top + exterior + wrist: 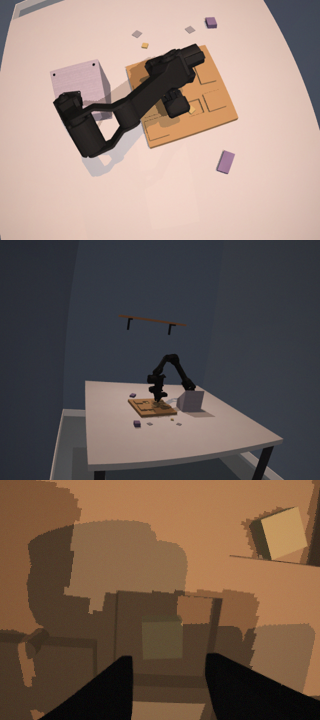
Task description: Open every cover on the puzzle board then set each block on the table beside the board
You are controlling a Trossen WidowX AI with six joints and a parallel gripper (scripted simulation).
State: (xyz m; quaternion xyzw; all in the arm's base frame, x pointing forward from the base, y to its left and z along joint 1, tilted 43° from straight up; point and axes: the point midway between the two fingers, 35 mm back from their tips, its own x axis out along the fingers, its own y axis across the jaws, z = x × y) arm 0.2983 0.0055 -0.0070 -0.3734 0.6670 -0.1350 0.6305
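My gripper tip is now 5 cm short of the orange puzzle board, 3 cm above it and 1 cm to the right of it. From my gripper tip the other things lie so: flat purple block 21 cm to the right, 16 cm ahead, 4 cm below.
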